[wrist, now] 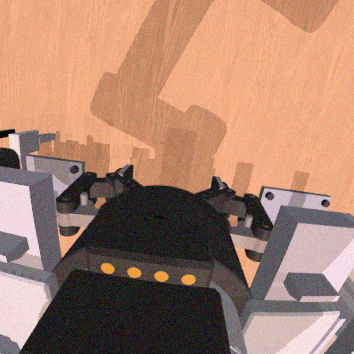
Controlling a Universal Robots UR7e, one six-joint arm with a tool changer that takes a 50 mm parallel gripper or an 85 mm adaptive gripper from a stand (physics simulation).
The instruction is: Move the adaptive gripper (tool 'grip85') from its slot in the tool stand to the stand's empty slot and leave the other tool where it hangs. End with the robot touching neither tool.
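Places are measured from the arm's base along level axes (x ahead, y left, z up), in millimetres.
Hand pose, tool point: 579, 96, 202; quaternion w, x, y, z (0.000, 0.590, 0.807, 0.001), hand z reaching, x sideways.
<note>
Things, the pixels of their top centre, and the offset from my tool point, as dx, dy, dz. "spot": a spot on its surface instead. Level surfaces: height alone.
- tool, a spot on its surface: (26, 145) spot: +23, -146, -151
- grey plate with dark bolt holes, a spot on its surface: (295, 198) spot: -24, +230, -294
- similar plate, a spot on its surface: (55, 172) spot: +121, -182, -294
- wooden table top, height of its surface: dz -306
The adaptive gripper (171, 180) is a black body with four orange dots, pointing away from the camera on the robot's wrist. Its two fingers stand wide apart, with bare wood showing between the tips; it is open and empty. Light grey upright parts of the tool stand (320, 255) rise close on both sides of it. Whether its body touches or rests on the stand's supports is hidden. Part of the other tool (26, 145), with a black body and grey finger parts, shows at the left edge, beyond the left upright. I cannot tell which slot is the empty one.
A grey plate with dark bolt holes (295, 198) lies right of the fingers, and a similar plate (55, 172) lies to the left. Grey ledges project from the uprights near the gripper body. The wooden table top (260, 100) carries the arm's broad shadow.
</note>
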